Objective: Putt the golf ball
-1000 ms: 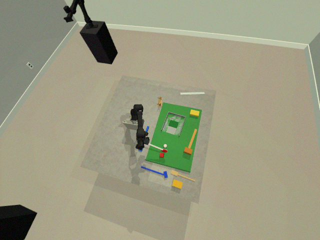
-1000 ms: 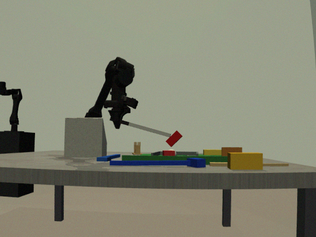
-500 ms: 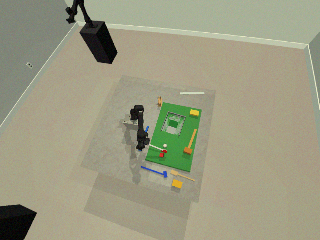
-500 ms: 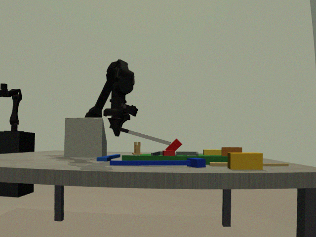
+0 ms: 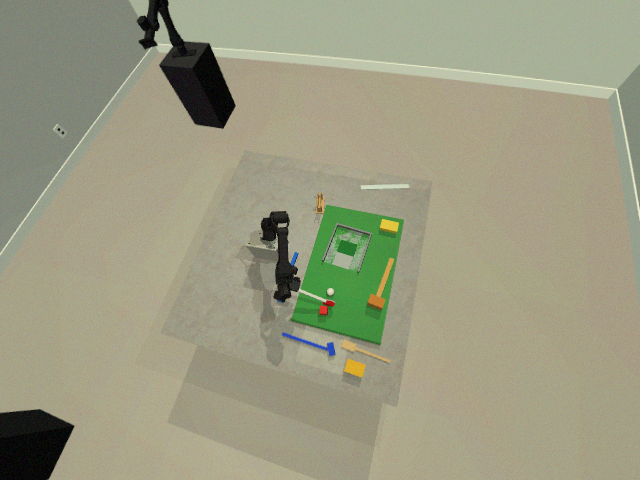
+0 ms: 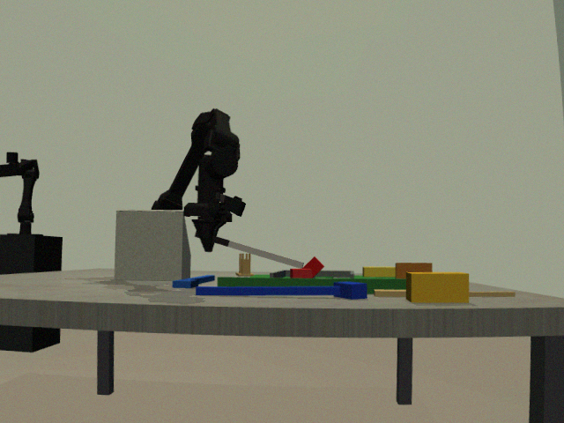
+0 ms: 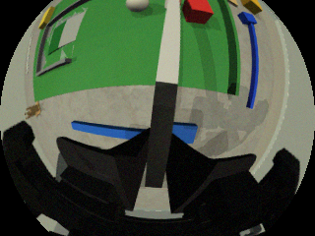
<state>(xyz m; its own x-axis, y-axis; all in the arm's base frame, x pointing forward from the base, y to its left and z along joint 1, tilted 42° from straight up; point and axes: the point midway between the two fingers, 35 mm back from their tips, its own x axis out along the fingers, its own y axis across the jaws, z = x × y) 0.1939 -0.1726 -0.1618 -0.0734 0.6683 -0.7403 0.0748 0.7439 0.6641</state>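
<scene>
The red putter is 12 cm ahead of my gripper tip and 1 cm to the right of it. The rest, counted from my gripper tip: green mat (29 cm ahead, 21 cm to the left, 7 cm below); red block (21 cm ahead, 6 cm to the right, 5 cm below); white golf ball (22 cm ahead, 5 cm to the left, 5 cm below).
</scene>
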